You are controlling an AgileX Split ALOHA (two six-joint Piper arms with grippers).
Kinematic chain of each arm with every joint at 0, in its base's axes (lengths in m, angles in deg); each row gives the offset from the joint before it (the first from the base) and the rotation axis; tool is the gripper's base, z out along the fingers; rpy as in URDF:
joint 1: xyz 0 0 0.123 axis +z
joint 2: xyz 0 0 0 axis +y
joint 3: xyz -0.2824 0 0.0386 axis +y
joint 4: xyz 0.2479 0 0.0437 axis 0.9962 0 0.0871
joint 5: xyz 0 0 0 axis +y
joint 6: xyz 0.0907 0 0.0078 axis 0.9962 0 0.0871
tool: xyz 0 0 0 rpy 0 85 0
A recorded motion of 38 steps. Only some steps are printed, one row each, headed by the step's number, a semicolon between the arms.
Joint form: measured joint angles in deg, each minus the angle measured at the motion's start. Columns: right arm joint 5, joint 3, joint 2, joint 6, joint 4, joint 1; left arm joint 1, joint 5, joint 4, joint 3, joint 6, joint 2.
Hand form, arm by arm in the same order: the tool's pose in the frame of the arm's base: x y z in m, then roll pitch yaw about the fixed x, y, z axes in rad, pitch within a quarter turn. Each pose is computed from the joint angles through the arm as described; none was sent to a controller.
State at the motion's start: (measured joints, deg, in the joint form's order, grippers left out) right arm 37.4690 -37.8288 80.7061 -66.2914 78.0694 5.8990; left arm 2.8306 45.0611 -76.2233 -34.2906 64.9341 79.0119
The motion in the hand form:
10: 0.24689 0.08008 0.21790 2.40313 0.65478 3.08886; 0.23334 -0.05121 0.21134 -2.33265 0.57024 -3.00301
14: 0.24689 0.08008 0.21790 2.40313 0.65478 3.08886; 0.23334 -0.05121 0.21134 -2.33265 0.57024 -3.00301
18: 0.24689 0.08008 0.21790 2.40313 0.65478 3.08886; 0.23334 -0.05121 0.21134 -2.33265 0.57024 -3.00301
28: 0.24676 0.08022 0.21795 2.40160 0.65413 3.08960; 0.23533 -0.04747 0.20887 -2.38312 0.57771 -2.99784
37: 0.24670 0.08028 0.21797 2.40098 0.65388 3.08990; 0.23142 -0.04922 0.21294 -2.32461 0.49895 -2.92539
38: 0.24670 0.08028 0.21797 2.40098 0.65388 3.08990; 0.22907 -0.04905 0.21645 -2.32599 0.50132 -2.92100
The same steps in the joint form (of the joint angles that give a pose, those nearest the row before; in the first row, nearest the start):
10: 0.00 0.00 0.00 0.00 0.00 0.00; 0.00 0.00 0.00 0.00 0.00 0.00
14: 0.00 0.00 0.00 0.00 0.00 0.00; 0.00 0.00 0.00 0.00 0.00 0.00
18: 0.00 0.00 0.00 0.00 0.00 0.00; 0.00 0.00 0.00 0.00 0.00 0.00
28: 0.12 0.00 0.00 0.00 0.00 0.00; 0.00 -2.96 1.28 0.00 -0.80 0.00
37: 0.17 0.00 0.00 0.00 0.00 0.00; 0.00 -1.30 2.30 0.00 -7.94 -1.03
38: 0.17 0.00 0.00 0.00 0.00 0.00; 0.00 -1.30 3.24 0.00 -9.39 -2.11

